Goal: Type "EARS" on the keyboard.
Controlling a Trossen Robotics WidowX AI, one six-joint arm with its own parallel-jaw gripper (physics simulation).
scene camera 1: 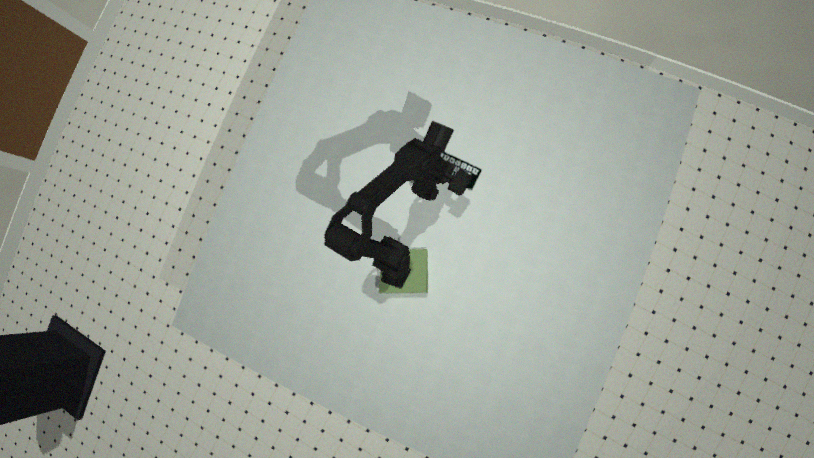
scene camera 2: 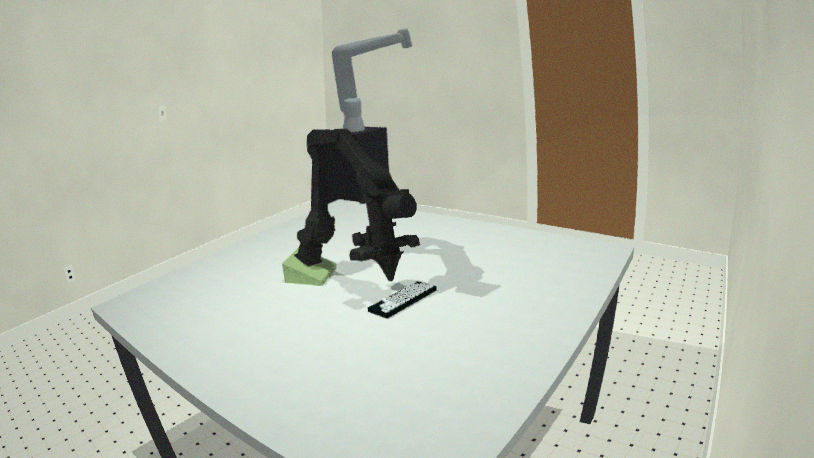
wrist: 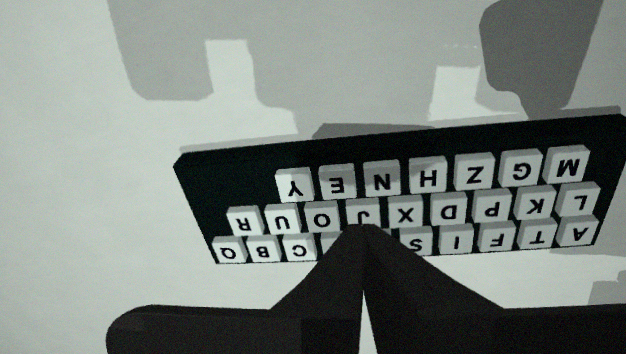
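Where they show: gripper, fingertip midpoint: [scene camera 1: 445,170] [scene camera 2: 390,281] [wrist: 360,237]; arm's base at its link origin: [scene camera 1: 396,275] [scene camera 2: 307,258].
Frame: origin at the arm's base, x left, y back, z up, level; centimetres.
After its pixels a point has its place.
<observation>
The black keyboard [scene camera 1: 475,180] {x -9.9, y -33.9, z -3.3 cm} [scene camera 2: 377,311] {x -10.0, y -34.5, z -3.4 cm} [wrist: 210,180] {x -8.3, y -32.2, z -3.3 cm} lies on the table, with white letter keys upside down in the wrist view. My gripper [scene camera 2: 391,279] {x -1.4, y -32.5, z 1.1 cm} [wrist: 360,237] {x -1.4, y -32.5, z 1.1 cm} is shut and empty. Its tips overlap the lower part of the J key [wrist: 363,212] {x -1.6, y -34.7, z -2.7 cm} in the wrist view and hide most of the key below it. The E key [wrist: 337,183] {x -2.4, y -33.0, z -2.7 cm} is up and to the left of the tips. The R key [wrist: 244,221] {x -7.2, y -34.4, z -2.7 cm} is at the left, the S key [wrist: 416,243] {x 0.5, y -36.9, z -2.7 cm} just right of the fingers, and the A key [wrist: 578,232] {x 7.9, y -37.4, z -2.7 cm} at the far right. Contact with a key cannot be told.
The arm stands on a green wedge base [scene camera 1: 419,272] {x -5.8, y -3.3, z -0.3 cm} [scene camera 2: 304,274] {x -6.9, y -5.4, z -1.3 cm} on the pale table [scene camera 1: 512,319] {x -34.7, y -1.4, z -4.5 cm} [scene camera 2: 318,364] {x -35.8, y -38.6, z -4.5 cm}. A dark pedestal [scene camera 1: 45,370] [scene camera 2: 370,150] stands beyond the table edge, carrying a grey arm [scene camera 2: 344,74]. Arm shadows fall around the keyboard.
</observation>
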